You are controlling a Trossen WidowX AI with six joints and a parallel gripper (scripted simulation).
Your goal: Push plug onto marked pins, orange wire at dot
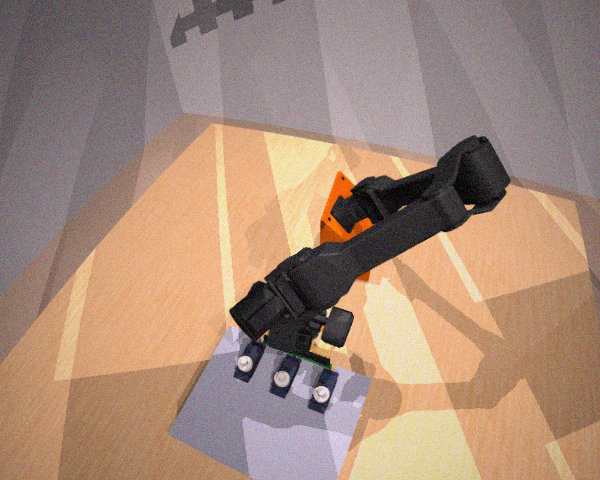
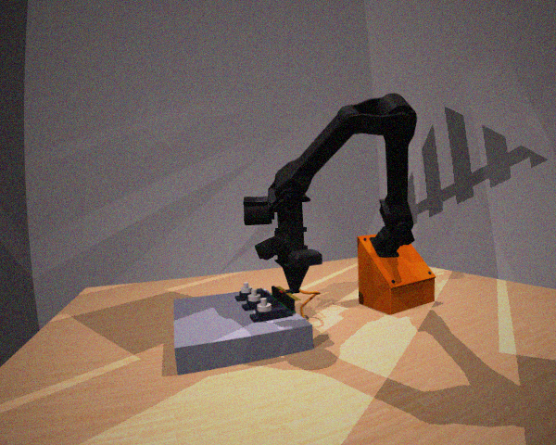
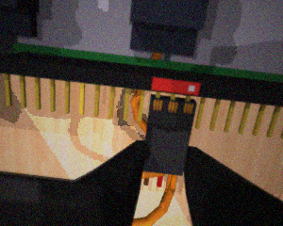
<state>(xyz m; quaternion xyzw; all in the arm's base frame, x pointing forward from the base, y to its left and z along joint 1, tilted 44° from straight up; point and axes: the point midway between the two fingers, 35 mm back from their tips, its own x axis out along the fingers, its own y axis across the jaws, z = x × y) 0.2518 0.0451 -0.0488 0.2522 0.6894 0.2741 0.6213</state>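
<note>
Now: gripper tip 3 cm short of the red band. The rest, counted from my gripper tip: grey holder: 19 cm ahead, 5 cm below, 1 cm to the left.
</note>
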